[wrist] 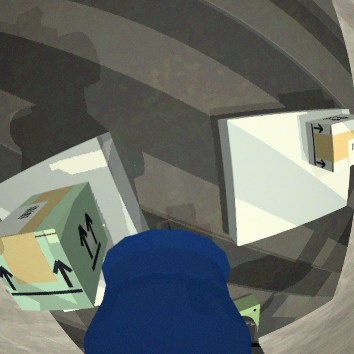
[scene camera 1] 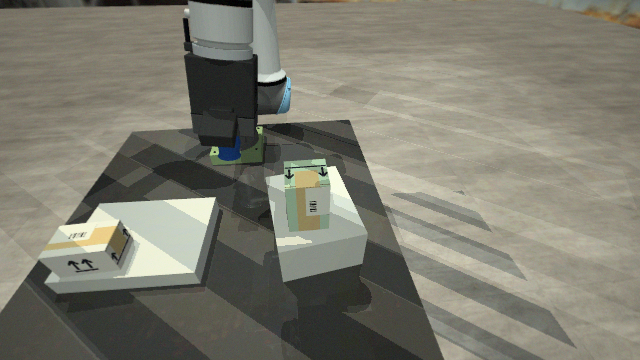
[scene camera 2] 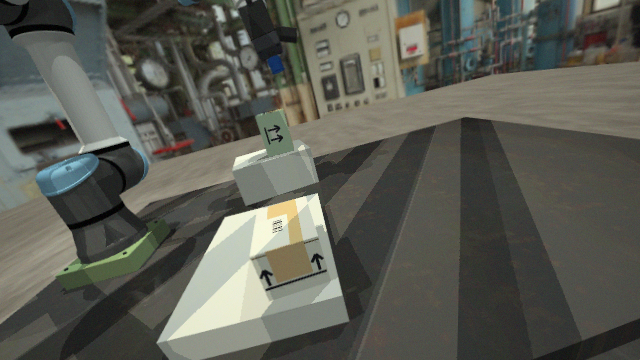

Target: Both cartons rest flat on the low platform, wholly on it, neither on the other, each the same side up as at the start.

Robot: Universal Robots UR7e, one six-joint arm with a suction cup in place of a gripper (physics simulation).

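Places are measured from the arm's base along level axes (x ahead, y left, z up), in centimetres.
Where they show: hand, its tool point: (wrist: 165, 278) (scene camera 1: 229, 155) (scene camera 2: 278, 71); arm's base, origin of its link: (scene camera 2: 116, 243).
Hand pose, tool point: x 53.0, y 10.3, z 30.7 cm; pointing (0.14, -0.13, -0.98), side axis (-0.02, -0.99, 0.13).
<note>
Each offset is from my tool point to the top centre of the thing. Level surfaces: height alone.
The green carton {dy +12.5, dx -6.4, dz -9.9 cm} (scene camera 1: 309, 207) (scene camera 2: 275, 132) (wrist: 45, 250) stands on end on the high platform {dy +13.7, dx -10.6, dz -23.2 cm} (scene camera 1: 325, 252) (scene camera 2: 275, 177) (wrist: 75, 165). Its printed arrows point sideways, and its taped, labelled face is towards scene camera 1. The white carton {dy -36.9, dx -4.8, dz -22.9 cm} (scene camera 1: 82, 250) (scene camera 2: 285, 240) (wrist: 331, 145) lies flat near one edge of the low platform (scene camera 1: 170, 230) (scene camera 2: 200, 295) (wrist: 265, 175), arrows up and label on top. My blue suction cup (scene camera 1: 229, 156) (scene camera 2: 277, 70) (wrist: 167, 237) is off and bare. It hangs above the green carton's height, apart from both cartons.
The two platforms stand apart on the dark table {dz -35.2 cm} (scene camera 1: 240, 320) (scene camera 2: 425, 240) (wrist: 165, 65), with a gap between them. The arm's green base plate (scene camera 1: 255, 156) (scene camera 2: 120, 267) (wrist: 250, 307) is at the table's far end in scene camera 1. The low platform has bare surface beside the white carton.
</note>
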